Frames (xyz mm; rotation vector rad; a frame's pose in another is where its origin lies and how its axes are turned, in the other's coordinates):
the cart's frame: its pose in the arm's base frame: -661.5 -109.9 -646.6 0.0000 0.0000 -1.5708
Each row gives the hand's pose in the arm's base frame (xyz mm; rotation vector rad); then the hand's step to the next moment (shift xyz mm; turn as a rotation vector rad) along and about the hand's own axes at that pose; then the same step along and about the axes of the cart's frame.
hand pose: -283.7 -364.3 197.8 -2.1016 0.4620 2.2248
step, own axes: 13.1 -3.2 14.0 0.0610 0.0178 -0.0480
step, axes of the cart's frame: -4.3 -13.8 -13.0 0.0391 0.0376 -0.0583
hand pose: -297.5 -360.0 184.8 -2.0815 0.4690 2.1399
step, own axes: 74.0 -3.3 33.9 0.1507 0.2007 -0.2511
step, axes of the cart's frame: -3.8 -34.8 -73.5 0.2846 0.1726 -0.1235
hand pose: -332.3 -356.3 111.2 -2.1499 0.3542 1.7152
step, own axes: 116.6 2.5 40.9 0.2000 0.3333 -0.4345
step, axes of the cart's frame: -19.1 -10.4 -121.7 0.4818 0.2905 -0.1528
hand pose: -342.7 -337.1 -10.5 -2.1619 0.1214 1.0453
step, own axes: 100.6 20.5 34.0 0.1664 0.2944 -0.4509
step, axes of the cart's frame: -28.2 37.5 -97.4 0.4709 0.2931 -0.1000
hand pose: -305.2 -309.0 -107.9 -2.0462 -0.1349 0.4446
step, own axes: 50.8 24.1 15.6 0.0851 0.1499 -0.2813
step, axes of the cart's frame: -14.9 39.2 -40.6 0.2822 0.1685 -0.0285
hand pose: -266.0 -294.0 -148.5 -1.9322 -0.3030 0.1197
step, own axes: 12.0 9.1 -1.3 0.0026 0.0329 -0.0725
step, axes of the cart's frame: 1.1 13.2 -7.2 0.0759 0.0240 -0.0032
